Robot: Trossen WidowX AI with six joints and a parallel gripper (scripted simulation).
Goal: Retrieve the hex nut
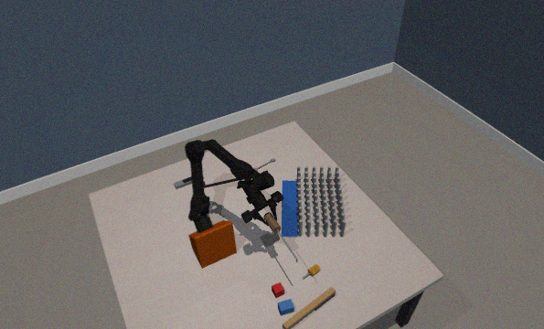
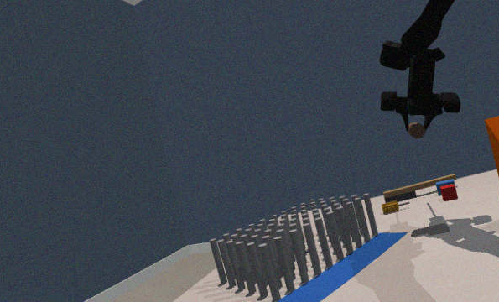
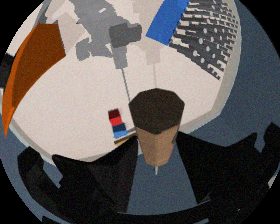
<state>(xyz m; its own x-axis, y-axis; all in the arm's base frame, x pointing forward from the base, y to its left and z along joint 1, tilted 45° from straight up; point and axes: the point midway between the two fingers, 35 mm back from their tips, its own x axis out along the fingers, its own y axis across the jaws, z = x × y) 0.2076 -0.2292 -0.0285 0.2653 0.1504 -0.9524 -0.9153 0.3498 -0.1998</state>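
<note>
The blue taped strip is 24 cm below my gripper tip, 23 cm ahead of it and 20 cm to the left of it. Also, from my gripper tip: hook tool 10 cm to the right, 1 cm behind; red cube 22 cm below, 17 cm to the right, 9 cm behind; yellow-handled tool 22 cm below, 18 cm to the right, 9 cm ahead.
</note>
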